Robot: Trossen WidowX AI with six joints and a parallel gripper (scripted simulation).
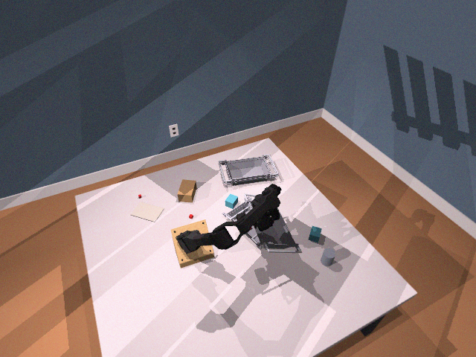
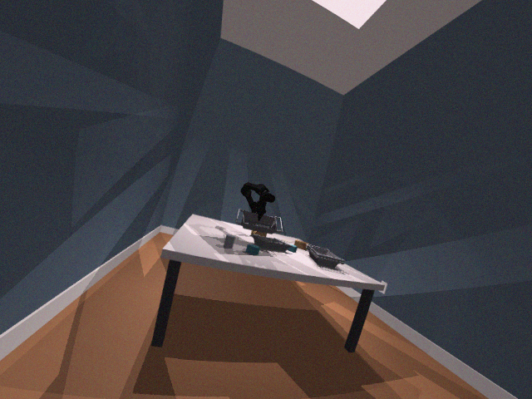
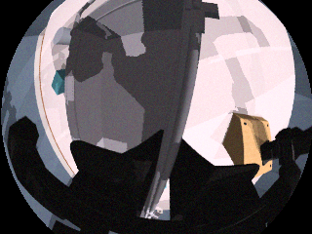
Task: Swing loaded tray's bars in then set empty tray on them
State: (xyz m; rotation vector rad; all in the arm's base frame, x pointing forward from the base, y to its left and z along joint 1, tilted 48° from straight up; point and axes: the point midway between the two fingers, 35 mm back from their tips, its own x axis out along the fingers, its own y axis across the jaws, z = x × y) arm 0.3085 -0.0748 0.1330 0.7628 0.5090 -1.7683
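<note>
Now: the plastic tray 7 cm ahead of my gripper tip and 2 cm to the right of it. From my gripper tip the other things lie so: tan block (51 cm to the left, 14 cm below, 13 cm behind); then grey cylinder (26 cm ahead, 24 cm to the right, 14 cm below); then flat cream card (50 cm to the left, 38 cm behind, 17 cm below).
</note>
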